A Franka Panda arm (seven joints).
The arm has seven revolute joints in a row. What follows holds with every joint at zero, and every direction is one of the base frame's. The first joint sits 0.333 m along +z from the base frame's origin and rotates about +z. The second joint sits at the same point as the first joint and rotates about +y. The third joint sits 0.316 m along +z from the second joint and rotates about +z. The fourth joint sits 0.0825 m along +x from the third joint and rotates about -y. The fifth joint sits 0.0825 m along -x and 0.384 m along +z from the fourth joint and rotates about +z. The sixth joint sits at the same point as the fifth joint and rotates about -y. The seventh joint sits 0.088 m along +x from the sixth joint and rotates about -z. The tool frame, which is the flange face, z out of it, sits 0.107 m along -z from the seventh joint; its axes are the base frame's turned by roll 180, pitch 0 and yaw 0 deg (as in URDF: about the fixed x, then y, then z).
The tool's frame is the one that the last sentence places.
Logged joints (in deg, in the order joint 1, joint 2, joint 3, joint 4, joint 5, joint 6, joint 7), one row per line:
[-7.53, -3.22, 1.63, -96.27, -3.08, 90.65, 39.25]
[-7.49, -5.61, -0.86, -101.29, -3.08, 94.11, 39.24]
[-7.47, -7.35, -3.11, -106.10, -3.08, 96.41, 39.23]
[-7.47, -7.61, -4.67, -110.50, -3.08, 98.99, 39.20]
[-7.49, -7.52, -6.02, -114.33, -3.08, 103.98, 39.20]
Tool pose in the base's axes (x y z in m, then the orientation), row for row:
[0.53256, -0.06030, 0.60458, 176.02, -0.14, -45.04]
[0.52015, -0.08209, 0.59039, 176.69, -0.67, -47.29]
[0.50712, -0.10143, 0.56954, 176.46, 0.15, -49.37]
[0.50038, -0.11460, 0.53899, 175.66, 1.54, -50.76]
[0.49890, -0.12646, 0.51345, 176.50, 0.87, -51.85]
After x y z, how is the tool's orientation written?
As angles about the fixed x, y, z axes (roll, pitch, yaw), in degrees.
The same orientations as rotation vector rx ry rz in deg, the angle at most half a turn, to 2 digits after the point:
[162.81, -67.51, -2.15]
[161.85, -70.89, -1.10]
[160.67, -73.84, -2.49]
[159.66, -75.64, -5.01]
[159.38, -77.43, -3.58]

